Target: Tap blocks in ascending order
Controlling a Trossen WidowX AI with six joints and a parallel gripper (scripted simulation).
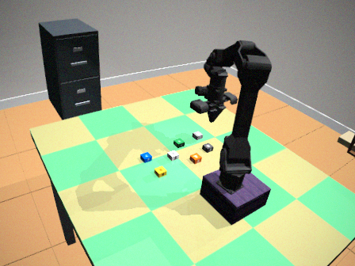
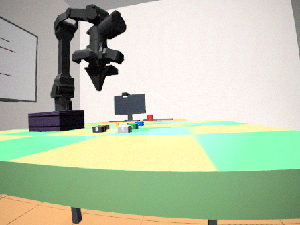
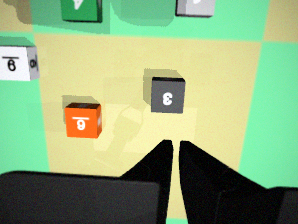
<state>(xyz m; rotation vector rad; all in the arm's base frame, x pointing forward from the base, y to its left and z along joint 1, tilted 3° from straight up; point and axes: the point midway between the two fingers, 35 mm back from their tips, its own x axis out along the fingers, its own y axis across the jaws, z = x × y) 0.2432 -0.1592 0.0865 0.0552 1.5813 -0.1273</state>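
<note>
Now: gripper tip 12 cm above the dark grey block. Also, from my gripper tip: orange block 12 cm below, 9 cm to the left, 2 cm behind; white block 15 cm to the left, 12 cm below, 4 cm ahead; green block 12 cm below, 9 cm ahead, 7 cm to the left.
</note>
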